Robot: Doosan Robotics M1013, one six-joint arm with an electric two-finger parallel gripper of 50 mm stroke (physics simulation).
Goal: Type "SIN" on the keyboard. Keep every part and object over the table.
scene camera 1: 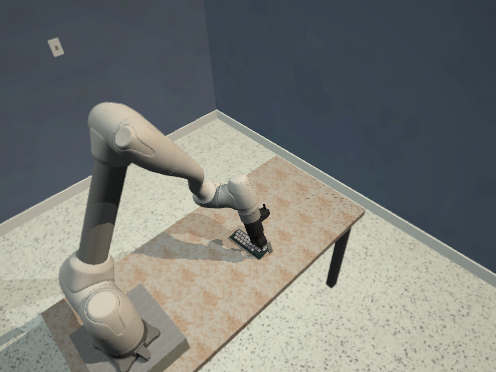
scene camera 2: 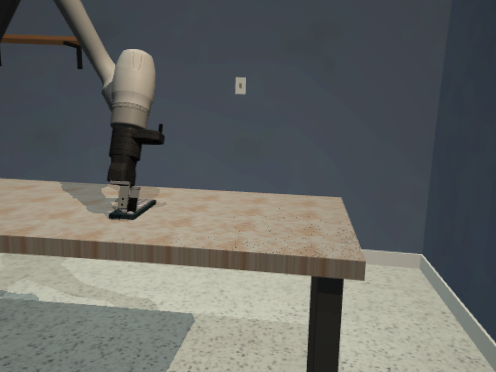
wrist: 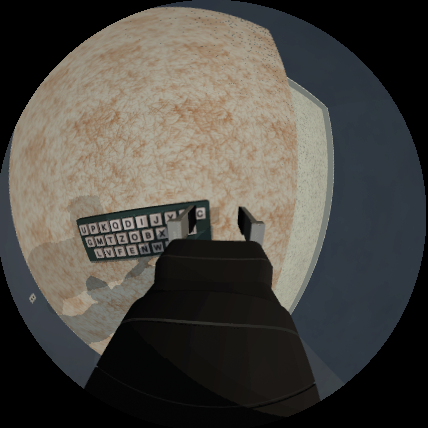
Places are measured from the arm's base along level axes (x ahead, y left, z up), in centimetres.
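Pixels of known places: gripper, fingertip midpoint: (scene camera 1: pixel 266 250) (scene camera 2: pixel 127 210) (wrist: pixel 216 214); arm's base, link origin: (scene camera 1: pixel 127 339).
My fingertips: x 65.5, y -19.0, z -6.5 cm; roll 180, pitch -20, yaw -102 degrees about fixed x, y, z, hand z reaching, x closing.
Ahead of a thing's pixels: the offset from my fingertips to its top centre. Level surfaces: height alone.
A dark green keyboard (scene camera 1: pixel 239 236) (scene camera 2: pixel 146 205) (wrist: pixel 207 232) with pale lettered keys lies flat on the table. In the wrist view, the I key {dx +1.4, dy +8.9, dz -0.8 cm} (wrist: pixel 141 221) is in the top row and the N key {dx -2.1, dy +9.9, dz -0.8 cm} (wrist: pixel 144 248) is in the bottom row. No S key shows; several keys at the right end are hidden behind a finger. My gripper (scene camera 1: pixel 265 247) (scene camera 2: pixel 128 208) (wrist: pixel 216 214) is open and empty, pointing down at the keyboard's right end. Its left finger in the wrist view is over the keys, its right finger beyond the keyboard's edge. Whether a fingertip touches a key cannot be told.
The table {dz -2.6 cm} (scene camera 1: pixel 210 295) (scene camera 2: pixel 225 225) (wrist: pixel 150 135) carries the keyboard and the arm's grey base plate (scene camera 1: pixel 172 332). The table's long front edge runs past the keyboard in scene camera 1. A wall shelf (scene camera 2: pixel 40 39) is at the upper left of scene camera 2.
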